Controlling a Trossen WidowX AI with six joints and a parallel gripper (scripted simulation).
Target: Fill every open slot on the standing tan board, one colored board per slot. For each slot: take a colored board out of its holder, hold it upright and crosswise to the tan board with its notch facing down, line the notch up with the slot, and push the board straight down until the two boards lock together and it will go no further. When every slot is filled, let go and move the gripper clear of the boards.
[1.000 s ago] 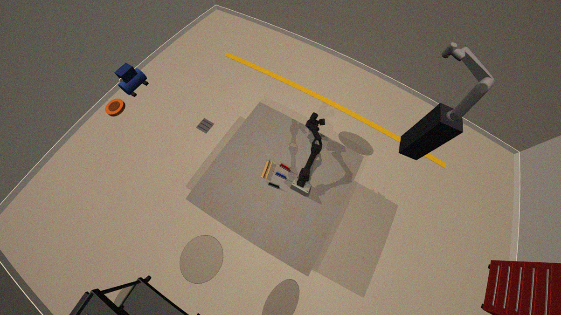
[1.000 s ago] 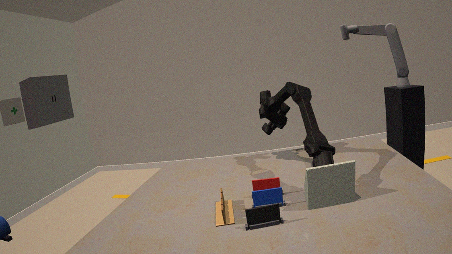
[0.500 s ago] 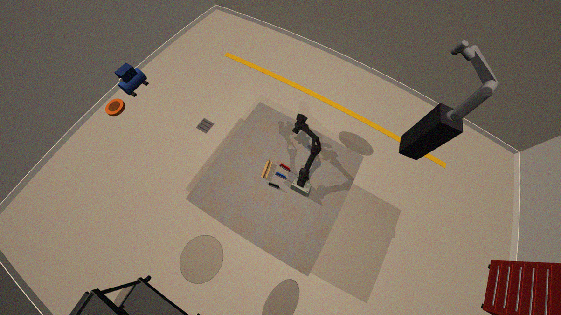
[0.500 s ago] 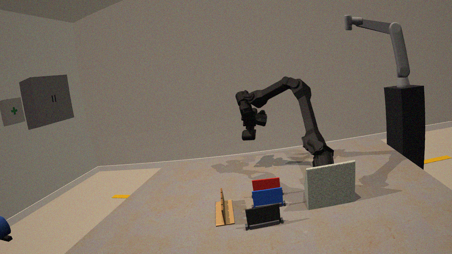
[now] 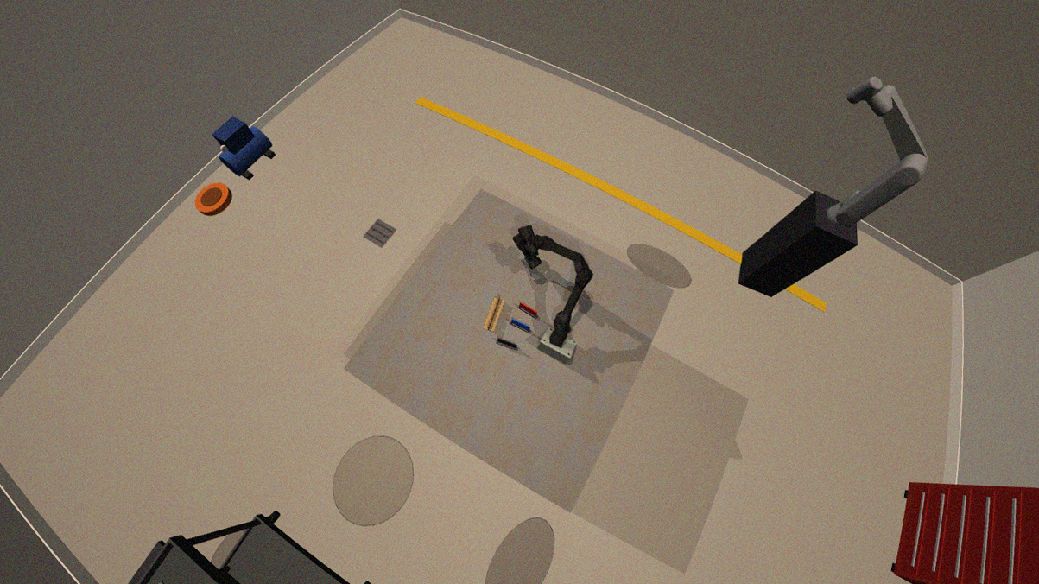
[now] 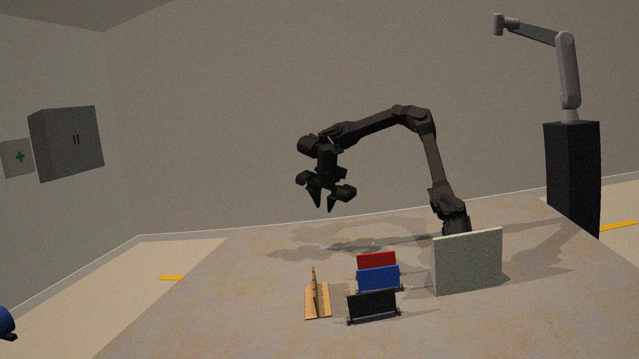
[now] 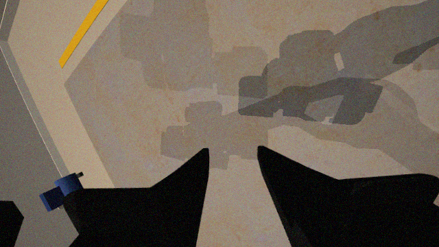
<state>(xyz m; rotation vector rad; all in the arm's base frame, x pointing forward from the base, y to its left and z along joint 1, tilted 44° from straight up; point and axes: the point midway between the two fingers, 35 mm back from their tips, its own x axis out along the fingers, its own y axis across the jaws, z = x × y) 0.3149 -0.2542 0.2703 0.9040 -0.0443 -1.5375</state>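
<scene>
Now: gripper tip 250 mm to the right of the red board, 130 mm past it and 120 mm above it. Round my gripper tip: tan board: 330 mm to the left, 110 mm below, 30 mm ahead; blue board: 340 mm to the left, 120 mm below, 120 mm behind; black board: 460 mm to the left, 120 mm below, 90 mm behind.
</scene>
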